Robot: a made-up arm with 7 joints. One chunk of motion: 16 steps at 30 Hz.
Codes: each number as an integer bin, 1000 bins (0 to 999) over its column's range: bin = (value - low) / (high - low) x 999, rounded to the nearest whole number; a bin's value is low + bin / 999 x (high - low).
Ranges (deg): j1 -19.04..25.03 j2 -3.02..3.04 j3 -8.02..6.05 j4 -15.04..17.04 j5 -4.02..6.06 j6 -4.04..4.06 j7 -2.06..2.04
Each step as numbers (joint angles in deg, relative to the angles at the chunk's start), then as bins.
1 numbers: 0.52 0.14 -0.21 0.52 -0.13 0.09 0.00
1 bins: 443 521 555 485 386 509 502
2 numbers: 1.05 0.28 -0.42 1.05 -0.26 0.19 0.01
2 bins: 455 544 540 501 373 522 504
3 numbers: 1.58 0.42 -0.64 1.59 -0.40 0.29 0.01
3 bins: 467 567 524 518 359 534 504
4 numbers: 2.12 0.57 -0.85 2.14 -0.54 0.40 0.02
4 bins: 480 592 509 535 345 548 507
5 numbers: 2.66 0.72 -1.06 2.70 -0.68 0.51 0.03
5 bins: 492 617 494 552 331 561 509
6 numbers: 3.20 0.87 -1.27 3.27 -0.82 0.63 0.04
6 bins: 504 641 479 570 317 576 512
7 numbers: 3.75 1.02 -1.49 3.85 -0.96 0.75 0.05
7 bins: 517 666 464 588 303 591 514
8 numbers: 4.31 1.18 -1.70 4.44 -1.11 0.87 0.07
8 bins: 529 692 449 607 288 606 519
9 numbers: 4.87 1.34 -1.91 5.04 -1.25 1.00 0.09
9 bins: 542 719 434 625 275 622 524
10 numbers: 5.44 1.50 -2.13 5.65 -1.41 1.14 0.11
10 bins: 555 745 418 644 259 639 529
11 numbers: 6.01 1.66 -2.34 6.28 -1.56 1.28 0.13
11 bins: 568 772 403 664 244 656 534
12 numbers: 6.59 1.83 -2.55 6.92 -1.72 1.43 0.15
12 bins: 581 800 388 684 228 675 538
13 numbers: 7.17 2.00 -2.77 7.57 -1.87 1.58 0.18
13 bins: 594 828 373 704 213 693 546
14 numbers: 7.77 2.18 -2.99 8.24 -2.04 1.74 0.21
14 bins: 608 857 357 725 196 713 553
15 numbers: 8.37 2.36 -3.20 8.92 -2.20 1.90 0.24
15 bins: 621 887 342 746 180 733 560
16 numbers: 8.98 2.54 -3.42 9.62 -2.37 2.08 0.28
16 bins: 635 917 327 768 164 755 570
